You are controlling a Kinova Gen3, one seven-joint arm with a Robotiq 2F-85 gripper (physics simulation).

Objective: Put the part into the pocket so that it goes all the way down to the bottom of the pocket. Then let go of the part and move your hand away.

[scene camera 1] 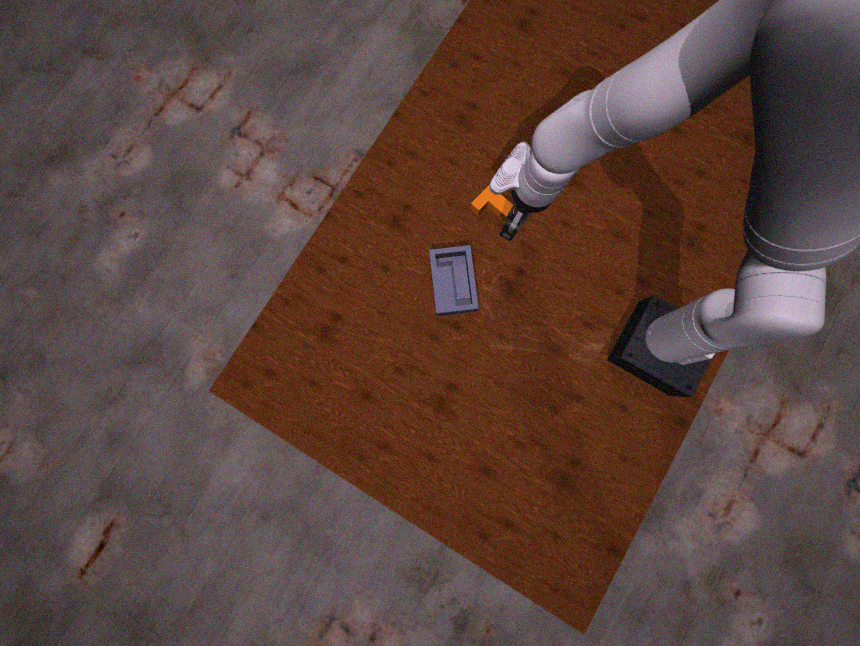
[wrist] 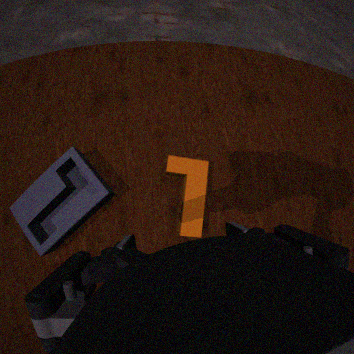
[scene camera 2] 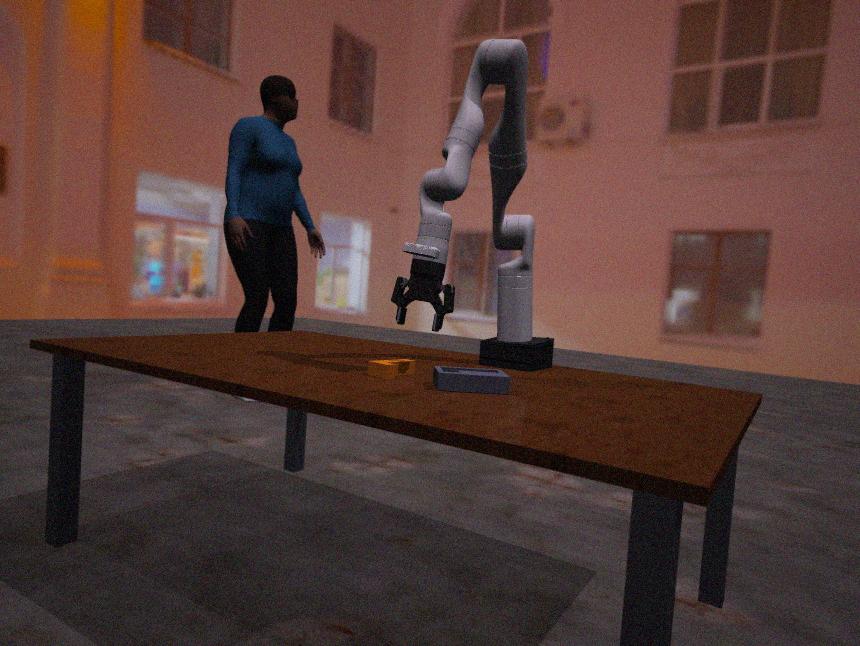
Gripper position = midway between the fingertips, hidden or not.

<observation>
My gripper (scene camera 2: 417, 327) is open, holding nothing. Also in view: an orange L-shaped part (scene camera 2: 386, 369).
The orange L-shaped part shows as well in scene camera 1 (scene camera 1: 499, 205) and in the wrist view (wrist: 194, 171). My gripper shows as well in scene camera 1 (scene camera 1: 517, 212) and in the wrist view (wrist: 181, 239).
</observation>
